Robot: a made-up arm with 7 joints.
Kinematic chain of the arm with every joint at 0, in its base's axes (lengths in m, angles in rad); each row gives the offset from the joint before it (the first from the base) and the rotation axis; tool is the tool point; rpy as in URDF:
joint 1: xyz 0 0 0 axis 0.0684 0.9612 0.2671
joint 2: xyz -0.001 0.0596 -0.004 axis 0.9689 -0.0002 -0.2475
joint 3: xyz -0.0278 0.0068 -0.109 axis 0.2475 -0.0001 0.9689
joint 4: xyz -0.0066 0 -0.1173 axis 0.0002 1 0
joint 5: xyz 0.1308 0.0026 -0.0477 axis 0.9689 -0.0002 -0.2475
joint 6: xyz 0.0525 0 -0.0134 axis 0.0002 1 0
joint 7: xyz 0.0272 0 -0.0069 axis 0.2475 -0.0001 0.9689
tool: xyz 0 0 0 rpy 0 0.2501 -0.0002
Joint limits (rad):
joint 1: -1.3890..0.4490
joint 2: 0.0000..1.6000
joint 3: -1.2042..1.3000
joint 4: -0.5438..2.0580
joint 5: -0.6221..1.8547
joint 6: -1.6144..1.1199
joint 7: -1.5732..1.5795
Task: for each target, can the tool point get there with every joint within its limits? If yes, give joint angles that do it. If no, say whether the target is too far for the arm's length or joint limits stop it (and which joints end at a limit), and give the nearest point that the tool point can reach.
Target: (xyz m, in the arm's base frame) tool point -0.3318 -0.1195 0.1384
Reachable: no: joint limits stop it (at a limit: joint 1, joint 2, joint 3, joint 4) | nearest point -0.1020 0.1881 0.1609 | short by 0.385 m
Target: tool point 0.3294 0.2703 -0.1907
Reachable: yes | joints -0.7701 0.4278 0.6383 0.7061 1.5828 0.1414 -0.0753
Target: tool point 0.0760 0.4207 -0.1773
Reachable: yes | joints 0.0699 0.8475 0.8488 0.6624 1.2461 -0.9340 0.5790
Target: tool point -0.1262 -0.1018 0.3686
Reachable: no: joint limits stop it (at a limit: joint 1, joint 2, joint 4) | nearest point -0.0047 0.1502 0.2314 | short by 0.312 m
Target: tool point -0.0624 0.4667 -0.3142
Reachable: no: too far | nearest point -0.0546 0.4157 -0.2754 | short by 0.065 m
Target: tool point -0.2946 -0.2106 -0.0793
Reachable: no: joint limits stop it (at a limit: joint 1, joint 2, joint 4, joint 6) | nearest point -0.2990 -0.0355 -0.2648 | short by 0.255 m
